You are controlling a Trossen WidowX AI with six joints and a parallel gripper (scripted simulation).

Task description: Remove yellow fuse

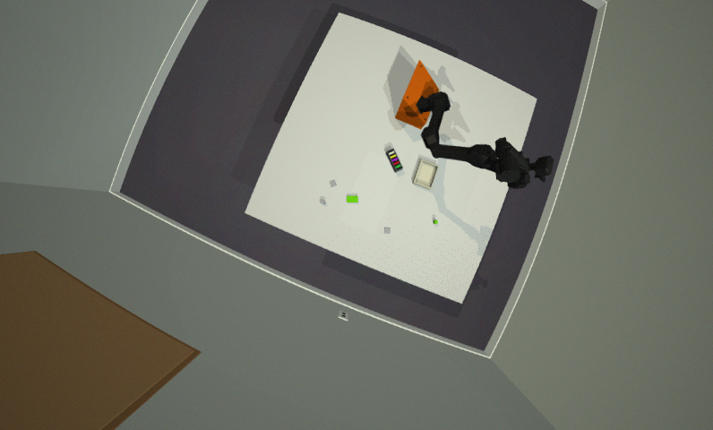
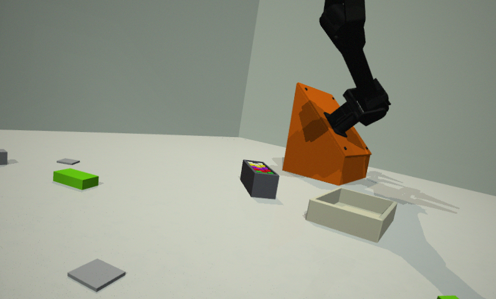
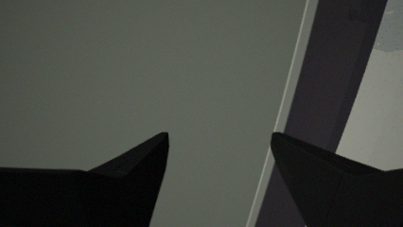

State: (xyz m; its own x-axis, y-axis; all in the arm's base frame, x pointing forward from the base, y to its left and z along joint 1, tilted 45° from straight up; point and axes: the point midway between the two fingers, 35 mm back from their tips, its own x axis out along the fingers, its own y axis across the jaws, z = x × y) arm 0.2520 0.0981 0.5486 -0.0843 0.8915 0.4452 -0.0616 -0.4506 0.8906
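Now: the yellow fuse 6 cm ahead of my gripper tip, 48 cm to the right of it and 45 cm below it. The rest, counted from my gripper tip: beige tray 5 cm ahead, 28 cm to the right, 47 cm below; then grey cube 45 cm ahead, 67 cm to the right, 47 cm below.
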